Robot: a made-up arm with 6 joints.
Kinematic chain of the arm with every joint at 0, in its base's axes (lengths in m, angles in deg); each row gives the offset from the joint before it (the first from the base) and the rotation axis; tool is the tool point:
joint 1: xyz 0 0 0.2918 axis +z
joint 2: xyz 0 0 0 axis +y
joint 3: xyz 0 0 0.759 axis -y
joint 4: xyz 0 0 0 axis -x
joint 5: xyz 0.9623 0 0 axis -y
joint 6: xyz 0 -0.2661 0 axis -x
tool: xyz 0 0 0
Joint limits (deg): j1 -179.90..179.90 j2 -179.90..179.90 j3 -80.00..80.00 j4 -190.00..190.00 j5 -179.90..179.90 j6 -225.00..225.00
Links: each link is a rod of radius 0.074 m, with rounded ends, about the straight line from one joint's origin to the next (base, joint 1, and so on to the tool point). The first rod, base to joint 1, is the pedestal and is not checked.
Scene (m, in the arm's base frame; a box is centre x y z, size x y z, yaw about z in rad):
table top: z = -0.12
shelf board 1: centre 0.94 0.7 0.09 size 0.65 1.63 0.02 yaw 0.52
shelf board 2: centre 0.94 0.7 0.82 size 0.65 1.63 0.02 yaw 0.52
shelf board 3: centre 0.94 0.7 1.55 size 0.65 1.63 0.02 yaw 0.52
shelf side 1: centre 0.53 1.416 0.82 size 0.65 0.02 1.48 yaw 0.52
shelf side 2: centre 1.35 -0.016 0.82 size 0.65 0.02 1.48 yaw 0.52
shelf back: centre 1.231 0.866 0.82 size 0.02 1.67 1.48 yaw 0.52
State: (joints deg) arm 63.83 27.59 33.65 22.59 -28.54 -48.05
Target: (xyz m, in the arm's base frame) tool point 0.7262 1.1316 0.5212
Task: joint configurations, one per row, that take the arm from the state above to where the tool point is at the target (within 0.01 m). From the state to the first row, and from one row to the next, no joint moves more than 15 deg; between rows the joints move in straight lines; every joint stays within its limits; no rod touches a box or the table.
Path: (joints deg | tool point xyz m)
1: 72.80 13.01 18.77 19.46 -28.54 -48.05 | 0.5707 0.9952 1.2161
2: 81.77 -1.57 3.89 16.32 -28.54 -48.05 | 0.3859 0.8839 1.2165
3: 90.75 -16.15 -10.99 13.19 -28.54 -48.05 | 0.2493 0.7451 1.1679
4: 93.38 -8.39 -23.20 9.14 -28.54 -48.05 | 0.2133 0.8444 0.8376
5: 96.02 -0.63 -35.41 5.09 -28.54 -48.05 | 0.1802 0.8189 0.5212
6: 86.78 11.32 -21.26 8.64 -28.54 -48.05 | 0.3178 0.9651 0.5515
7: 77.53 23.26 -7.12 12.19 -28.54 -48.05 | 0.5041 1.0748 0.5509
8: 68.29 35.21 7.03 15.75 -28.54 -48.05 | 0.7262 1.1316 0.5212

